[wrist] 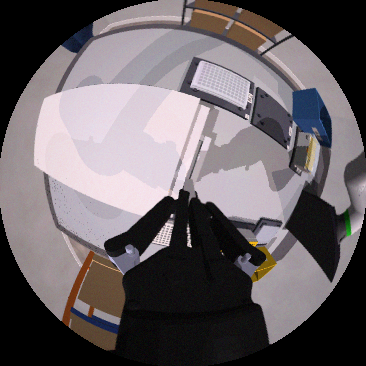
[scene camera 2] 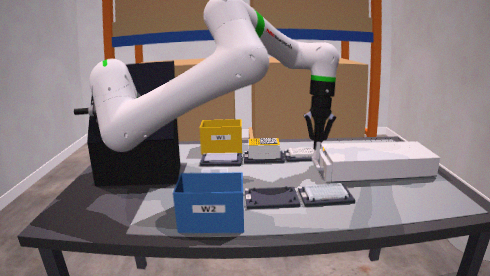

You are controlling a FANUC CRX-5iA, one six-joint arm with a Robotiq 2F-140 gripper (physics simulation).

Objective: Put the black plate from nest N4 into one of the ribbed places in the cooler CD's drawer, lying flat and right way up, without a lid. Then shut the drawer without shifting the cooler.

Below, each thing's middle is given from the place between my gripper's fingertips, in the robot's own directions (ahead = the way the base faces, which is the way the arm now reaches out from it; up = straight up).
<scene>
I see the drawer (wrist: 194,134) 130 mm ahead of my hand, 50 mm to the right of it and 10 mm below it. Round my hand: white cooler (scene camera 2: 351,162) 220 mm ahead, 70 mm to the right, 10 mm below.
</scene>
